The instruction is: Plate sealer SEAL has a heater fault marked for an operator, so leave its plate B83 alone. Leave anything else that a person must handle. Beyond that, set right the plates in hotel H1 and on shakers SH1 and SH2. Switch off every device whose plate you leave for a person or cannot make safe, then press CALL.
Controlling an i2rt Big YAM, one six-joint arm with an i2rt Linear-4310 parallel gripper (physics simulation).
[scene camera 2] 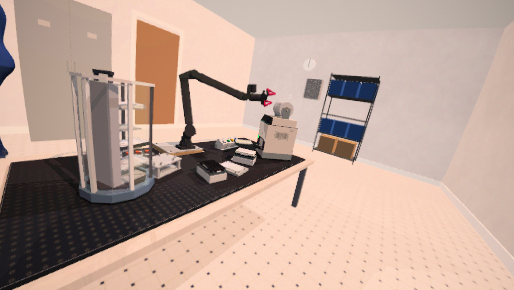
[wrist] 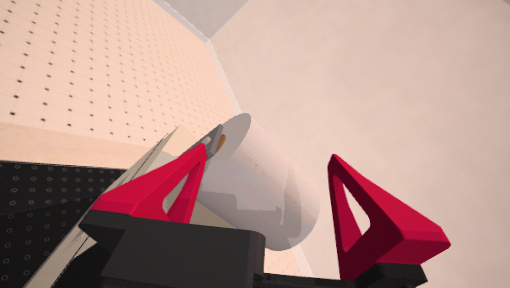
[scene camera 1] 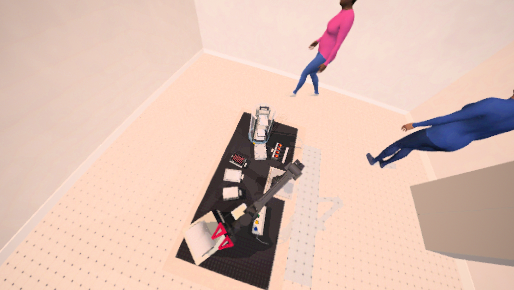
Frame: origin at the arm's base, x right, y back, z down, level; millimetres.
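Seen in the pictures: gripper, between the fingertips: (scene camera 2: 273, 98) (wrist: 266, 154) (scene camera 1: 215, 243); arm's base, origin of its link: (scene camera 2: 185, 147).
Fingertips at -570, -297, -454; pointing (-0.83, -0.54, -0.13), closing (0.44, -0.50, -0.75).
Pixels of each thing's top centre, then the offset from my fingertips to it, as dx, dy, dz. "pt": a spot on its surface instead.
- plate sealer, centre of its top: (wrist: 291, 169) (scene camera 1: 200, 238) (scene camera 2: 282, 101) -4, -89, +15
- cream plate, centre of its top: (scene camera 1: 240, 212) +209, +65, +365
- hotel, centre of its top: (scene camera 2: 115, 72) (scene camera 1: 265, 110) +1046, -41, +23
- dark unit with a red-patterned top, centre of its top: (scene camera 2: 212, 164) (scene camera 1: 238, 158) +661, -146, +401
- button box, centre of its top: (scene camera 2: 228, 137) (scene camera 1: 260, 219) +211, +242, +387
- strip with red switches, a spot on its surface: (scene camera 1: 278, 149) pt +941, +223, +421
My gripper (scene camera 1: 216, 243) (scene camera 2: 273, 98) (wrist: 266, 154) is open and empty, its red fingers high over the plate sealer (scene camera 1: 200, 249) (scene camera 2: 278, 139). The sealer's pale film roll (scene camera 2: 283, 109) (wrist: 260, 185) lies beyond the fingertips in the wrist view. A cream plate (scene camera 1: 239, 211) is at the sealer's front. The hotel (scene camera 1: 263, 107) (scene camera 2: 104, 130) stands at the table's far end, holding pale plates. A dark unit with a red-patterned top (scene camera 1: 238, 159) and two white-topped units (scene camera 1: 233, 175) (scene camera 1: 231, 193) stand along one side. Labels are unreadable. A button box (scene camera 1: 258, 221) (scene camera 2: 226, 144) lies behind the arm.
A low white stand (scene camera 1: 260, 151) (scene camera 2: 165, 165) is beside the hotel. A strip with red switches (scene camera 1: 278, 150) lies near it. A person in pink (scene camera 1: 338, 32) and one in blue (scene camera 1: 452, 135) are off the table. A shelf rack (scene camera 2: 355, 79) stands by the wall.
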